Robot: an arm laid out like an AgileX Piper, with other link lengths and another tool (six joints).
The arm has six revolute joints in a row. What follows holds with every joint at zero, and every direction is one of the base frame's.
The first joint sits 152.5 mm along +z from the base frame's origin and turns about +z.
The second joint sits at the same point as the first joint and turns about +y.
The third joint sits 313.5 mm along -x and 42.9 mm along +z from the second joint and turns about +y.
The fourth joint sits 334.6 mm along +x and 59.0 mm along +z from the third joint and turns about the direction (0.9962, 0, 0.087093).
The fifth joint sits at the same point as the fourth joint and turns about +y.
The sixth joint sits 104.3 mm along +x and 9.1 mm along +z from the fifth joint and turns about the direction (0.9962, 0, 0.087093).
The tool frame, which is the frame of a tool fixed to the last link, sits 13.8 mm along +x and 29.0 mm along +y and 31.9 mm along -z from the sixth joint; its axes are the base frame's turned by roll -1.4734, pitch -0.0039 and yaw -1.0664 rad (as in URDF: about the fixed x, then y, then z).
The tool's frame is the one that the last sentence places.
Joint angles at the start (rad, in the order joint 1, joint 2, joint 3, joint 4, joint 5, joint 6):
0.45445 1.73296 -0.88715 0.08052 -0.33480 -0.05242
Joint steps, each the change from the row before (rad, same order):
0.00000 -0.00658 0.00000 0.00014 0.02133 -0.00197
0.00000 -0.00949 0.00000 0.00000 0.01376 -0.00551
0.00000 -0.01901 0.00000 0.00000 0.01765 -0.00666
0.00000 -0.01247 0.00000 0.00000 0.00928 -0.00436
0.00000 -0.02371 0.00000 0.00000 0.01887 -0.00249
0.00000 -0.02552 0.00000 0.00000 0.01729 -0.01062
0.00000 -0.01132 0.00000 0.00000 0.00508 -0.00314
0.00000 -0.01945 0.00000 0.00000 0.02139 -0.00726
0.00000 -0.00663 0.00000 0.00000 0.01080 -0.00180
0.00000 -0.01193 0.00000 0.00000 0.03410 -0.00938
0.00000 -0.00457 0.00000 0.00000 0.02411 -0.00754
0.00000 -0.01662 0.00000 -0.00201 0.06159 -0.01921
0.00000 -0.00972 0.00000 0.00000 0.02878 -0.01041
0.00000 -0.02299 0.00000 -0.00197 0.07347 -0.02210
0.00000 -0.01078 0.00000 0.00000 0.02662 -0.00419
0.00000 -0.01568 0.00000 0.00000 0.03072 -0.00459
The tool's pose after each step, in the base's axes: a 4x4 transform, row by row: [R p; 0 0 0 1], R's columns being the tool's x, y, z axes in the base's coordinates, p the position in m. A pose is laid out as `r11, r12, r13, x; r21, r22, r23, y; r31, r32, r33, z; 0, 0, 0, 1`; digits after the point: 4 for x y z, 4 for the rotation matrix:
0.7408, -0.4091, 0.5328, 0.3925; -0.6242, -0.1265, 0.7709, 0.2216; -0.2480, -0.9037, -0.3491, 0.1672; 0, 0, 0, 1
0.7423, -0.4105, 0.5296, 0.3913; -0.6233, -0.1330, 0.7706, 0.2210; -0.2459, -0.9021, -0.3546, 0.1701; 0, 0, 0, 1
0.7456, -0.4070, 0.5278, 0.3896; -0.6214, -0.1382, 0.7712, 0.2201; -0.2409, -0.9029, -0.3559, 0.1769; 0, 0, 0, 1
0.7481, -0.4027, 0.5274, 0.3886; -0.6200, -0.1407, 0.7719, 0.2196; -0.2366, -0.9044, -0.3549, 0.1815; 0, 0, 0, 1
0.7506, -0.3980, 0.5275, 0.3865; -0.6181, -0.1407, 0.7734, 0.2186; -0.2336, -0.9065, -0.3516, 0.1903; 0, 0, 0, 1
0.7566, -0.3871, 0.5271, 0.3842; -0.6149, -0.1468, 0.7748, 0.2173; -0.2225, -0.9103, -0.3491, 0.1997; 0, 0, 0, 1
0.7590, -0.3807, 0.5282, 0.3833; -0.6136, -0.1471, 0.7758, 0.2169; -0.2177, -0.9129, -0.3453, 0.2041; 0, 0, 0, 1
0.7618, -0.3795, 0.5250, 0.3808; -0.6116, -0.1541, 0.7760, 0.2156; -0.2135, -0.9123, -0.3495, 0.2105; 0, 0, 0, 1
0.7620, -0.3822, 0.5228, 0.3796; -0.6111, -0.1573, 0.7758, 0.2150; -0.2143, -0.9106, -0.3534, 0.2124; 0, 0, 0, 1
0.7621, -0.3965, 0.5118, 0.3764; -0.6098, -0.1742, 0.7732, 0.2135; -0.2174, -0.9014, -0.3745, 0.2143; 0, 0, 0, 1
0.7618, -0.4091, 0.5022, 0.3742; -0.6090, -0.1884, 0.7704, 0.2124; -0.2206, -0.8928, -0.3927, 0.2139; 0, 0, 0, 1
0.7630, -0.4357, 0.4775, 0.3683; -0.6058, -0.2244, 0.7633, 0.2094; -0.2254, -0.8717, -0.4351, 0.2153; 0, 0, 0, 1
0.7642, -0.4459, 0.4660, 0.3654; -0.6038, -0.2408, 0.7599, 0.2079; -0.2266, -0.8621, -0.4533, 0.2168; 0, 0, 0, 1
0.7661, -0.4732, 0.4349, 0.3577; -0.5991, -0.2808, 0.7498, 0.2039; -0.2327, -0.8350, -0.4986, 0.2201; 0, 0, 0, 1
0.7655, -0.4829, 0.4252, 0.3547; -0.5981, -0.2903, 0.7470, 0.2025; -0.2373, -0.8261, -0.5111, 0.2224; 0, 0, 0, 1
0.7653, -0.4917, 0.4154, 0.3509; -0.5967, -0.2998, 0.7444, 0.2008; -0.2414, -0.8175, -0.5228, 0.2264; 0, 0, 0, 1

